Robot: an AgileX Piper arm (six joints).
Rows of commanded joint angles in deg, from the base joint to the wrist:
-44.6 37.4 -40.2 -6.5 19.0 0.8
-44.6 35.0 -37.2 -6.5 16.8 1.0
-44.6 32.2 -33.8 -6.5 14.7 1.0
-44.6 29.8 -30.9 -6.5 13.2 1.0
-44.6 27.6 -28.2 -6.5 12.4 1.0
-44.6 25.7 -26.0 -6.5 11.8 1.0
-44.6 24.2 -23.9 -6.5 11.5 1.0
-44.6 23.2 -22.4 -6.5 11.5 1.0
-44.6 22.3 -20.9 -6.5 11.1 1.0
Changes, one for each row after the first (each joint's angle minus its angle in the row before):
0.0 -2.4 3.0 0.0 -2.2 0.2
0.0 -2.8 3.4 0.0 -2.1 0.0
0.0 -2.4 2.9 0.0 -1.5 0.0
0.0 -2.2 2.7 0.0 -0.8 0.0
0.0 -1.9 2.2 0.0 -0.6 0.0
0.0 -1.5 2.1 0.0 -0.3 0.0
0.0 -1.0 1.5 0.0 0.0 0.0
0.0 -0.9 1.5 0.0 -0.4 0.0

